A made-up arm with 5 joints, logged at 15 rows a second.
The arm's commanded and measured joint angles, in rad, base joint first. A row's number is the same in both.
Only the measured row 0 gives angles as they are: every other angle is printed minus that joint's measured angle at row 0.
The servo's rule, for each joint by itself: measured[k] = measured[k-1] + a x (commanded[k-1-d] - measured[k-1]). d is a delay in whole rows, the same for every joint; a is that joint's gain. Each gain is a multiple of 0.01, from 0.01 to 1. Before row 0 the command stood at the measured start. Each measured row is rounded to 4 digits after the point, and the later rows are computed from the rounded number. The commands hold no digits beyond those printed.
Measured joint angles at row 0: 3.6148, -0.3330, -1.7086, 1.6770, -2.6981
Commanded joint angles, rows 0 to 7: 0.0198, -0.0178, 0.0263, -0.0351, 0.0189; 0.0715, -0.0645, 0.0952, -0.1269, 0.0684; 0.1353, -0.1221, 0.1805, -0.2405, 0.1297; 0.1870, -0.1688, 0.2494, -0.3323, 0.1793; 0.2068, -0.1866, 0.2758, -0.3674, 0.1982; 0.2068, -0.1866, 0.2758, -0.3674, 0.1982; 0.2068, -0.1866, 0.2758, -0.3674, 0.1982; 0.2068, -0.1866, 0.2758, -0.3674, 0.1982
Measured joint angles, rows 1 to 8: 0.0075, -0.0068, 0.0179, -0.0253, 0.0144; 0.0318, -0.0287, 0.0705, -0.0985, 0.0554; 0.0711, -0.0642, 0.1453, -0.2007, 0.1119; 0.1151, -0.1039, 0.2161, -0.2955, 0.1631; 0.1499, -0.1353, 0.2567, -0.3473, 0.1898; 0.1715, -0.1548, 0.2697, -0.3618, 0.1962; 0.1849, -0.1669, 0.2738, -0.3658, 0.1977; 0.1932, -0.1744, 0.2752, -0.3670, 0.1981
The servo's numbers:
d 0
a 0.38 0.38 0.68 0.72 0.76

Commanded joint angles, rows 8 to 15: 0.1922, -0.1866, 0.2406, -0.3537, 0.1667; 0.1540, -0.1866, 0.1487, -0.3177, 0.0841; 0.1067, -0.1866, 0.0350, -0.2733, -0.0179; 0.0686, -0.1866, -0.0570, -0.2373, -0.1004; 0.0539, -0.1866, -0.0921, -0.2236, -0.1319; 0.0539, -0.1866, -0.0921, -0.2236, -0.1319; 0.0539, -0.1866, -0.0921, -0.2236, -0.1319; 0.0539, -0.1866, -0.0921, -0.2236, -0.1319
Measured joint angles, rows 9 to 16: 0.1928, -0.1790, 0.2517, -0.3574, 0.1742; 0.1781, -0.1819, 0.1817, -0.3288, 0.1057; 0.1510, -0.1837, 0.0819, -0.2888, 0.0118; 0.1197, -0.1848, -0.0126, -0.2517, -0.0735; 0.0947, -0.1855, -0.0667, -0.2315, -0.1179; 0.0792, -0.1859, -0.0840, -0.2258, -0.1285; 0.0696, -0.1862, -0.0895, -0.2242, -0.1311; 0.0636, -0.1864, -0.0913, -0.2238, -0.1317
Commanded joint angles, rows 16 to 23: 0.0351, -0.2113, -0.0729, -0.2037, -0.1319; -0.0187, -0.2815, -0.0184, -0.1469, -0.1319; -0.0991, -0.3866, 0.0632, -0.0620, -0.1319; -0.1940, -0.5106, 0.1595, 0.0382, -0.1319; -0.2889, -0.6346, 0.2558, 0.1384, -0.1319; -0.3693, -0.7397, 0.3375, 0.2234, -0.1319; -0.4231, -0.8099, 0.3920, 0.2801, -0.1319; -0.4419, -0.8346, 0.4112, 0.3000, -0.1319
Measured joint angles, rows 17 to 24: 0.0528, -0.1959, -0.0788, -0.2093, -0.1319; 0.0256, -0.2284, -0.0377, -0.1644, -0.1319; -0.0218, -0.2885, 0.0309, -0.0907, -0.1319; -0.0872, -0.3729, 0.1183, 0.0021, -0.1319; -0.1638, -0.4723, 0.2118, 0.1002, -0.1319; -0.2419, -0.5739, 0.2973, 0.1889, -0.1319; -0.3108, -0.6636, 0.3617, 0.2546, -0.1319; -0.3606, -0.7286, 0.3954, 0.2873, -0.1319
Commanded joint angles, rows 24 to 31: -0.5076, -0.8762, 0.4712, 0.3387, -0.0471; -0.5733, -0.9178, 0.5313, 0.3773, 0.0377; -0.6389, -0.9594, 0.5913, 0.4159, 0.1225; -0.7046, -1.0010, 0.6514, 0.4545, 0.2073; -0.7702, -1.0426, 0.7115, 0.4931, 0.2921; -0.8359, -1.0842, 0.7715, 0.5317, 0.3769; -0.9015, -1.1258, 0.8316, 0.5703, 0.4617; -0.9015, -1.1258, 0.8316, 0.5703, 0.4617
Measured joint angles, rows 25 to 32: -0.4165, -0.7847, 0.4469, 0.3243, -0.0675; -0.4761, -0.8353, 0.5043, 0.3625, 0.0125; -0.5380, -0.8825, 0.5635, 0.4009, 0.0961; -0.6013, -0.9275, 0.6233, 0.4395, 0.1806; -0.6655, -0.9712, 0.6833, 0.4781, 0.2653; -0.7303, -1.0141, 0.7433, 0.5167, 0.3501; -0.7954, -1.0565, 0.8033, 0.5553, 0.4349; -0.8357, -1.0828, 0.8225, 0.5661, 0.4553
